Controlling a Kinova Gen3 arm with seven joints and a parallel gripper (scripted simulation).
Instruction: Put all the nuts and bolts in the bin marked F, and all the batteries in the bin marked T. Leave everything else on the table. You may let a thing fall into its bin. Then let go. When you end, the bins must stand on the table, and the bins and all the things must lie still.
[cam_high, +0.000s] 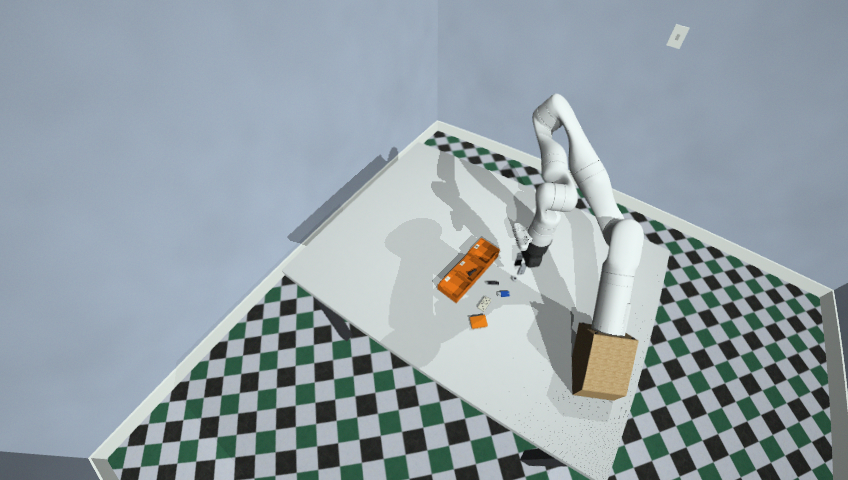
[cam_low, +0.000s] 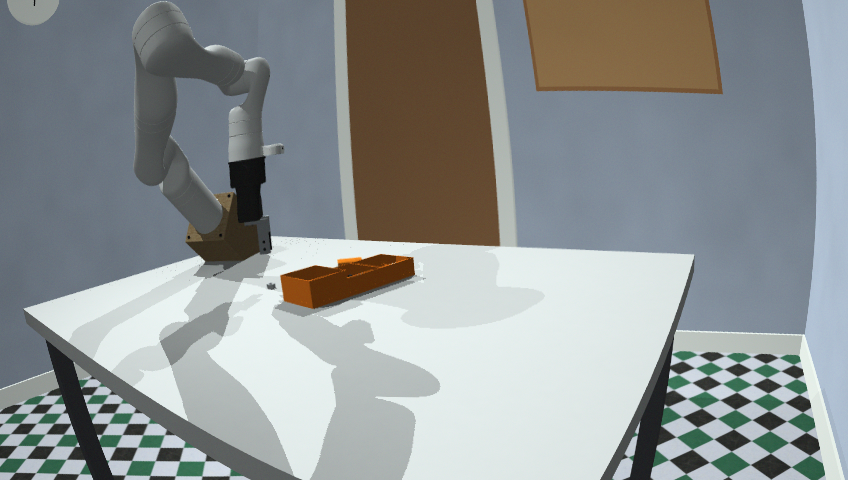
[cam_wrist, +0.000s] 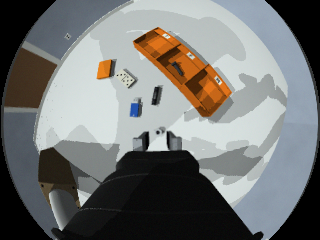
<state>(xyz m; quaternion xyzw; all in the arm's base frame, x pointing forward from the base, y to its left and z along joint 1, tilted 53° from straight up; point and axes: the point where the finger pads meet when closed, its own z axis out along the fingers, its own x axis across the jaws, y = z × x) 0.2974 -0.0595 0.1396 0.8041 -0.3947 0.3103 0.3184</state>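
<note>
Right now my hand is 8 cm above the grey nut. From my hand the other things lie so: bolt: 15 cm ahead, 8 cm below, 4 cm to the left; then white dotted block: 13 cm to the left, 8 cm below, 7 cm ahead; then black cylinder: 8 cm below, 7 cm ahead, 5 cm to the left.
</note>
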